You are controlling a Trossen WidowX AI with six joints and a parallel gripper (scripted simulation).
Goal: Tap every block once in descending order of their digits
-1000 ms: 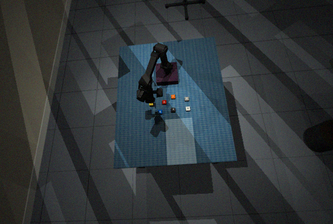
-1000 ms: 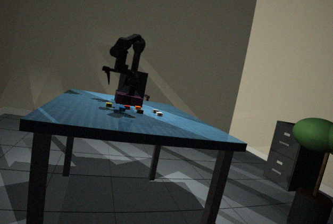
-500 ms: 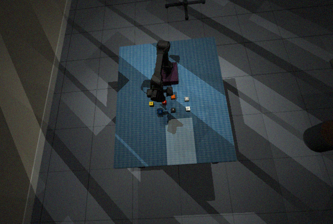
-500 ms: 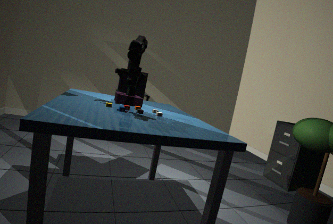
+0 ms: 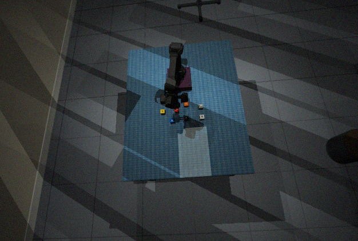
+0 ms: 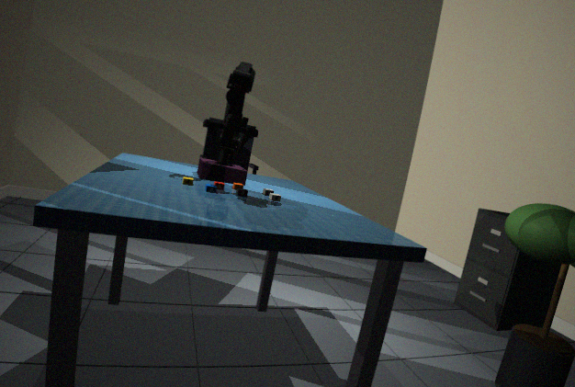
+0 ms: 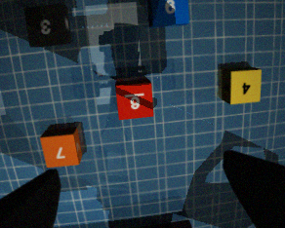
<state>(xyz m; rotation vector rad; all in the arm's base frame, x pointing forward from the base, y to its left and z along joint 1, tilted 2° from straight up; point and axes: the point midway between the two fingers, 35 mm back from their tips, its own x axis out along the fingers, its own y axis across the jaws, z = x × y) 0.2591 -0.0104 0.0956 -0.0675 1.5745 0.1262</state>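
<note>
Right now my gripper tip is 120 mm above the blue block, 90 mm short of it and 30 mm to the left of it. From my gripper tip the other things lie so: black block: 120 mm below, 70 mm to the left, 70 mm ahead; then red block: 120 mm below, 10 mm ahead; then orange block: 120 mm below, 70 mm to the left, 40 mm behind.
</note>
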